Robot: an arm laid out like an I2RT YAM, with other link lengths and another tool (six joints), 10 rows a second.
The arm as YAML. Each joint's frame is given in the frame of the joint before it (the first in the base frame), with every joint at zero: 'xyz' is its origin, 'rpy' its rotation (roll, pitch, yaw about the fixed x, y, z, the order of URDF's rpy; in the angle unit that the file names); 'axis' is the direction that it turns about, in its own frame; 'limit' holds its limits. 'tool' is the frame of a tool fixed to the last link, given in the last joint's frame.
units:
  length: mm
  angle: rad
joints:
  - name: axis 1
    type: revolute
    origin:
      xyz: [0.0, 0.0, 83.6]
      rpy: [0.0, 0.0, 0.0]
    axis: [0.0, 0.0, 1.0]
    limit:
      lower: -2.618
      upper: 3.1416
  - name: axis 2
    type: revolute
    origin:
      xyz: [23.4, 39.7, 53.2]
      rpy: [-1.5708, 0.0, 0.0]
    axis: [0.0, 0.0, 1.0]
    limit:
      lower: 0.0
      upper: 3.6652
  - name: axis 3
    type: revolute
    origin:
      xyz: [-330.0, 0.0, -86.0]
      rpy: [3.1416, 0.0, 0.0]
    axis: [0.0, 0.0, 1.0]
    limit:
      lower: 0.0
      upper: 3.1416
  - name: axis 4
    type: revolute
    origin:
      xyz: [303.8, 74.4, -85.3]
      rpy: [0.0, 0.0, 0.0]
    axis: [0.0, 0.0, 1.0]
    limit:
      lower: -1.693
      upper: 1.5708
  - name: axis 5
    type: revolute
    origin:
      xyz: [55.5, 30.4, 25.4]
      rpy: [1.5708, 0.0, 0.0]
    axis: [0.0, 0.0, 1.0]
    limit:
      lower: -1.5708
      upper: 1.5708
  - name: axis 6
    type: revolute
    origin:
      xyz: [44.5, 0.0, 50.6]
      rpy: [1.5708, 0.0, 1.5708]
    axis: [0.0, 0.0, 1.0]
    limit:
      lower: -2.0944
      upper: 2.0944
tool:
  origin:
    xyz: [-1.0, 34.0, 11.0]
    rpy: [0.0, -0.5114, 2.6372]
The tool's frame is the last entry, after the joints.
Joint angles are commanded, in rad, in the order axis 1, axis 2, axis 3, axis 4, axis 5, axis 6. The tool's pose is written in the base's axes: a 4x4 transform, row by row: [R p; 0 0 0 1], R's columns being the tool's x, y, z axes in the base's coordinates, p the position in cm. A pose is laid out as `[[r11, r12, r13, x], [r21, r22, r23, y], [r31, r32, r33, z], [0, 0, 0, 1]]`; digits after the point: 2 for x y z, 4 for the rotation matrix.
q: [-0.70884, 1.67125, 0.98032, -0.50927, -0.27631, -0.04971]
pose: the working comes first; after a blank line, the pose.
Where each joint sits with the arm in this pose, in the base's axes (m; each line is computed from the numbers above, not from the rounded line before):
axis 1: 0.0000 0.0000 0.0836
axis 2: 0.0436 0.0149 0.1368
axis 3: 0.0127 -0.0719 0.4651
axis 4: 0.2820 -0.1904 0.3289
axis 5: 0.3022 -0.2412 0.2882
axis 6: 0.2861 -0.2114 0.2299
the tool: 0.2665 -0.1916 0.2076

[[0.3005, 0.8918, 0.3383, 26.65], [0.8580, -0.0979, -0.5042, -19.16], [-0.4165, 0.4418, -0.7946, 20.76], [0, 0, 0, 1]]
